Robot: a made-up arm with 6 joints.
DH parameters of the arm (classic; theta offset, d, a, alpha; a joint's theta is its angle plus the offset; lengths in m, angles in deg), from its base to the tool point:
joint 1: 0 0.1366 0 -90
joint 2: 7.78 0 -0.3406 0
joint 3: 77.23 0 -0.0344 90
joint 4: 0 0.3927 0 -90
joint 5: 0 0 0.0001 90
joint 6: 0 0.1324 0 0
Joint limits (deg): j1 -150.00..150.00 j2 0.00..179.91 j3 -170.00..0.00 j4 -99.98..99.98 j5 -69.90..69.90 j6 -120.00..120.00
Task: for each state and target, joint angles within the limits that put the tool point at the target. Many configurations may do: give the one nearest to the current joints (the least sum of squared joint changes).
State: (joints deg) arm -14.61 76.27 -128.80 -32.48 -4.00 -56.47
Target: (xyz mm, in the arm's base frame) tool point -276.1 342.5 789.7
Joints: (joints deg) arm -49.53 17.18 -110.93 -34.64 -9.41 -56.47
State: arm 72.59 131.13 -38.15 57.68 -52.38 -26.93
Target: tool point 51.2 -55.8 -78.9
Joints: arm 65.09 141.29 0.00 69.58 -34.35 -26.93
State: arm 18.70 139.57 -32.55 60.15 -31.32 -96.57
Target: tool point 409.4 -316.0 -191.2
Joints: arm -30.15 148.82 -68.57 58.60 -36.80 -96.57
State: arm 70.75 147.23 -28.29 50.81 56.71 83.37
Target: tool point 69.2 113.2 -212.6
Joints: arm 38.79 153.12 -38.25 35.48 35.70 83.37
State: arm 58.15 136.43 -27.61 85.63 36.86 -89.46
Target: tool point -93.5 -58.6 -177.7
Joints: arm 66.13 178.74 -23.06 85.85 27.85 -89.46
